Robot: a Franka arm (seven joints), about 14 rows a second.
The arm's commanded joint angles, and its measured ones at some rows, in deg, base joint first. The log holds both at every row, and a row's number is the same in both.
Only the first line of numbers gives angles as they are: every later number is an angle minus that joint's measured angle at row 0.
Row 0, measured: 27.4, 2.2, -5.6, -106.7, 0.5, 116.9, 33.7
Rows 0 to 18, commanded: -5.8, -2.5, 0.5, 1.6, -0.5, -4.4, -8.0; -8.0, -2.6, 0.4, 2.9, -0.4, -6.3, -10.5; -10.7, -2.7, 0.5, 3.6, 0.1, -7.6, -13.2; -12.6, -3.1, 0.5, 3.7, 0.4, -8.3, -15.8; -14.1, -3.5, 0.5, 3.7, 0.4, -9.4, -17.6; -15.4, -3.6, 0.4, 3.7, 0.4, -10.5, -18.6; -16.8, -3.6, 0.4, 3.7, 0.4, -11.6, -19.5; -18.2, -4.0, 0.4, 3.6, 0.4, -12.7, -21.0; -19.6, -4.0, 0.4, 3.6, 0.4, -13.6, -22.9; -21.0, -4.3, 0.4, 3.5, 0.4, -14.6, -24.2; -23.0, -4.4, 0.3, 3.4, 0.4, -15.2, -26.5; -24.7, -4.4, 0.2, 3.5, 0.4, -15.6, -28.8; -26.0, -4.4, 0.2, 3.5, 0.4, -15.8, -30.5; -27.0, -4.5, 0.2, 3.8, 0.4, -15.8, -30.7; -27.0, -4.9, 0.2, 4.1, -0.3, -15.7, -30.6; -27.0, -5.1, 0.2, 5.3, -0.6, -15.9, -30.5; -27.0, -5.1, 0.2, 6.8, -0.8, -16.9, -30.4; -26.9, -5.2, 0.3, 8.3, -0.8, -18.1, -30.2; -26.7, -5.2, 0.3, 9.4, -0.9, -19.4, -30.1
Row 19, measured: -26.7, -4.7, -0.1, 6.7, 0.0, -16.4, -29.8
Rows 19 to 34, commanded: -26.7, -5.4, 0.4, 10.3, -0.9, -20.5, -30.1; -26.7, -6.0, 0.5, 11.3, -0.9, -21.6, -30.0; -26.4, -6.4, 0.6, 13.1, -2.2, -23.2, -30.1; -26.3, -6.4, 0.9, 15.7, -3.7, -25.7, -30.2; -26.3, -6.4, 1.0, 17.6, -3.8, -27.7, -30.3; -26.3, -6.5, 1.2, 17.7, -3.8, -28.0, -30.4; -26.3, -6.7, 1.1, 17.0, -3.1, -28.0, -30.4; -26.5, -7.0, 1.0, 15.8, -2.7, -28.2, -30.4; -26.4, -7.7, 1.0, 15.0, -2.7, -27.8, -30.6; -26.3, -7.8, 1.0, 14.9, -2.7, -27.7, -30.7; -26.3, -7.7, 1.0, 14.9, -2.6, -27.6, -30.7; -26.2, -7.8, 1.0, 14.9, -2.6, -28.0, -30.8; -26.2, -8.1, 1.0, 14.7, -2.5, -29.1, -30.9; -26.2, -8.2, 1.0, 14.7, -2.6, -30.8, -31.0; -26.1, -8.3, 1.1, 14.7, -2.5, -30.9, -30.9; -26.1, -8.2, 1.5, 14.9, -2.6, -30.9, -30.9
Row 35, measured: -26.2, -7.1, 1.0, 15.8, -2.6, -30.4, -29.8
